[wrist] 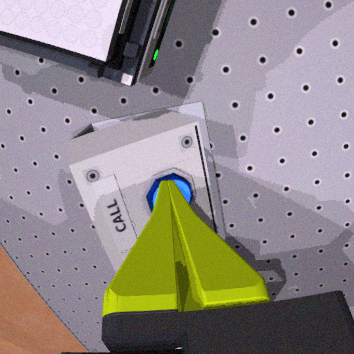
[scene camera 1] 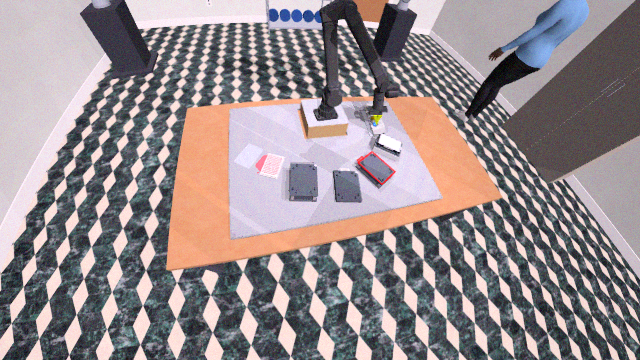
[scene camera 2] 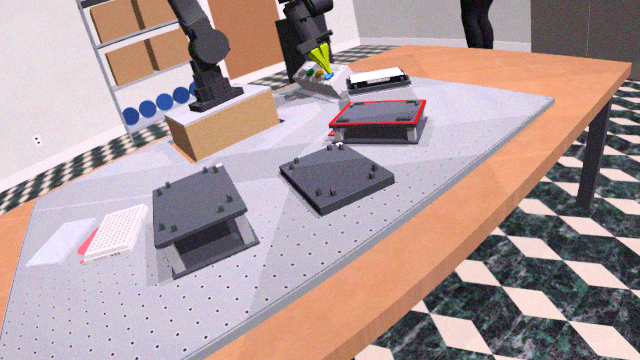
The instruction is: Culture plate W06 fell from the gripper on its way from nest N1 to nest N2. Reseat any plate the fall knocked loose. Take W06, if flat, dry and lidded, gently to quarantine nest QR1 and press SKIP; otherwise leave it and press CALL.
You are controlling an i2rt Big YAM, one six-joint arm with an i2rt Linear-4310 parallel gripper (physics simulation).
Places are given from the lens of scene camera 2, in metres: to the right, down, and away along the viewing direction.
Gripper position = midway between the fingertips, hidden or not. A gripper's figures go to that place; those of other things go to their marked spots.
my gripper (scene camera 2: 330,74): 0.03, -0.27, 0.89
clear lid (scene camera 2: 53,253): -0.46, 0.13, 0.51
